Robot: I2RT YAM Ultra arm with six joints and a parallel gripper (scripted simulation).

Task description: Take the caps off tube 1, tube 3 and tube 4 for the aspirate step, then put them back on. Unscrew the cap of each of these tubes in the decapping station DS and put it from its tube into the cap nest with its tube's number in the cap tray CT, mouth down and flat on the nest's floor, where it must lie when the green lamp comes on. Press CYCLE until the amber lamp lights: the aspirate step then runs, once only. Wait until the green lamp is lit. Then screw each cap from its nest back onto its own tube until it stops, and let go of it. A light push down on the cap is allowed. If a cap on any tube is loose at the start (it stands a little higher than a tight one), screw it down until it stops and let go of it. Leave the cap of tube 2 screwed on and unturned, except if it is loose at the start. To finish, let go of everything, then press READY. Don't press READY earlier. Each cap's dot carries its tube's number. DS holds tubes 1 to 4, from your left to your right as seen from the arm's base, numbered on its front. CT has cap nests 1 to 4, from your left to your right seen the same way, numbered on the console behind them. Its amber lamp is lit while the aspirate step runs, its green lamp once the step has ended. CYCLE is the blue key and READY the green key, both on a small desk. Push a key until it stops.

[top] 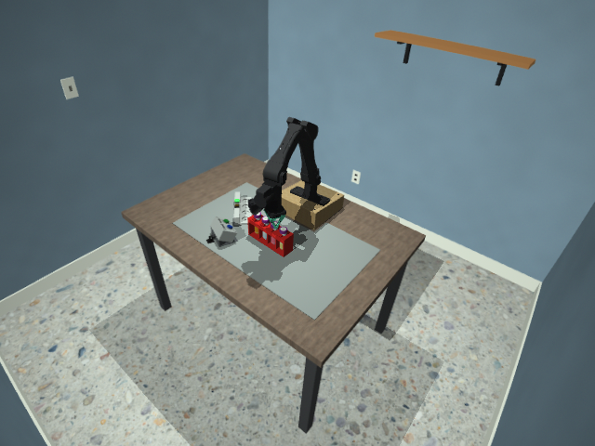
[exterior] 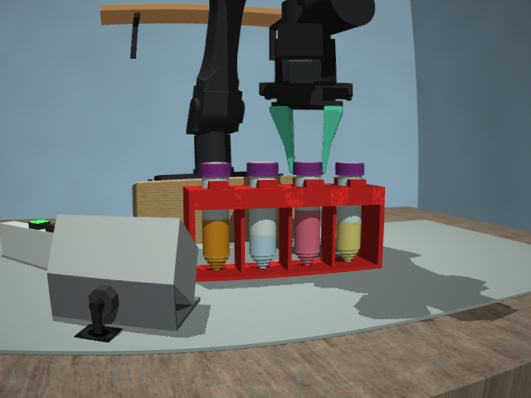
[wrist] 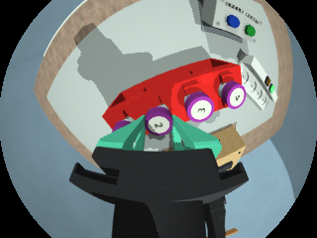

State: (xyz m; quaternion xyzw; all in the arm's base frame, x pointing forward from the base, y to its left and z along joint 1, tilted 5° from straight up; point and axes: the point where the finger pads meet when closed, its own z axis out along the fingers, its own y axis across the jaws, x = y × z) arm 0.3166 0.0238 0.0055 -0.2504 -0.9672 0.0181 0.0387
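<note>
My gripper is now 60 mm short of the green key, 230 mm to the left of it and 50 mm above it. Round my hand: grey key desk: 90 mm ahead, 210 mm to the right, 60 mm below; then blue key: 80 mm ahead, 180 mm to the right, 50 mm below.
</note>
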